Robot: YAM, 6 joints.
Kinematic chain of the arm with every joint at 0, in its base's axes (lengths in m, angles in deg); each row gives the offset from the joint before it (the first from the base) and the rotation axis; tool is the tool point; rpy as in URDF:
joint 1: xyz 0 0 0.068 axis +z
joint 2: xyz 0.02 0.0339 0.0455 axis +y
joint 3: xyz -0.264 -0.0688 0 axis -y
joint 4: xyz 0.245 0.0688 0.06 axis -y
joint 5: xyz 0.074 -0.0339 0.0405 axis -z
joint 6: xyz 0.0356 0 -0.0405 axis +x
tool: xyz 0 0 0 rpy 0 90 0
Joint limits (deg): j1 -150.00..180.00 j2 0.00..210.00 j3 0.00..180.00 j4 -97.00..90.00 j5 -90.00..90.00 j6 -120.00..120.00
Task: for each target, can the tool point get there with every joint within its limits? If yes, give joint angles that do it. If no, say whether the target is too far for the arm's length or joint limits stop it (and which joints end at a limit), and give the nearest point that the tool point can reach.
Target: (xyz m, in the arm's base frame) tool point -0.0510 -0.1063 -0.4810
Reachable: no: joint limits stop it (at a limit: joint 2) | nearest point -0.0650 -0.1354 -0.3667 | short by 0.119 m
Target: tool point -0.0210 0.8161 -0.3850
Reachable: no: too far | nearest point -0.0142 0.5524 -0.2147 | short by 0.314 m
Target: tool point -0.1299 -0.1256 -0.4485
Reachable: no: joint limits stop it (at a limit: joint 2) | nearest point -0.1381 -0.1336 -0.3759 | short by 0.073 m
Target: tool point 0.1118 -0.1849 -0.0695
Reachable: yes | joints -66.19 144.51 28.17 47.18 -50.99 -93.99
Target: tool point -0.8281 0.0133 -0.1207
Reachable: no: too far | nearest point -0.6210 0.0100 -0.0607 | short by 0.216 m
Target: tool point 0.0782 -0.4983 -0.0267
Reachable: yes | joints -81.58 158.17 112.93 -31.96 -7.06 91.91
